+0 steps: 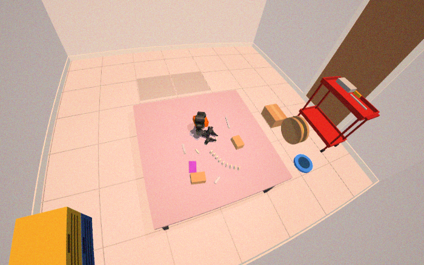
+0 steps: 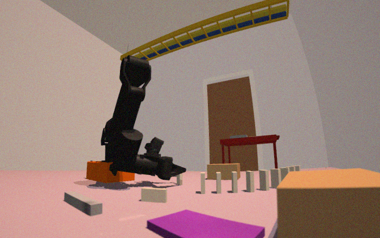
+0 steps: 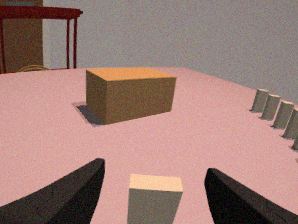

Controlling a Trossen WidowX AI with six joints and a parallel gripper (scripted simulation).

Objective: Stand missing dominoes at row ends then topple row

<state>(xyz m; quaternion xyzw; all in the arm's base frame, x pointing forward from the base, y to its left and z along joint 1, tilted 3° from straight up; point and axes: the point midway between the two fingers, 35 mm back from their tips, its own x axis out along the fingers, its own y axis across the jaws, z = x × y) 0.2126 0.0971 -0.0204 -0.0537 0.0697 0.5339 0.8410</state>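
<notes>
The magenta flat plate lies 260 mm ahead of my gripper tip, 270 mm to the right of it and 40 mm below it.
</notes>
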